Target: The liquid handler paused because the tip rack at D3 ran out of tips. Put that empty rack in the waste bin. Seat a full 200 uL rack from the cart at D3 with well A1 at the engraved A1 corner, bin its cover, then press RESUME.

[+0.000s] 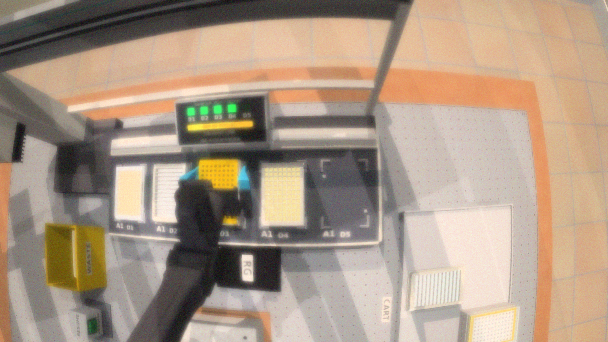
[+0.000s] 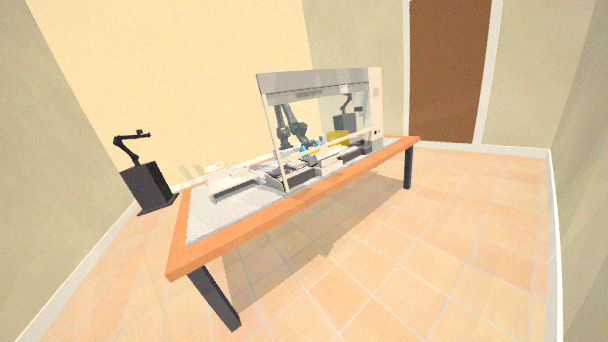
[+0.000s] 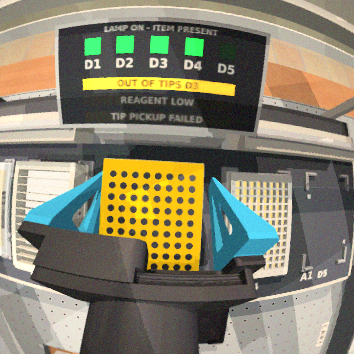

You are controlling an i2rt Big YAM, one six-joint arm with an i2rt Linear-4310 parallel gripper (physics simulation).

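Observation:
The empty yellow tip rack, with rows of dark empty holes, sits at slot D3 of the dark deck. My gripper is open. Its blue fingers stand on either side of the rack, low around it and apart from its walls. My arm hides the rack's near end. The yellow waste bin stands at the left. A yellow-rimmed rack and a striped rack lie on the white cart. The RESUME button is at the front left.
The status panel shows D1 to D4 lit and "OUT OF TIPS D3". Plates fill D1, D2 and D4. D5 is bare. A black block marked RG sits before the deck.

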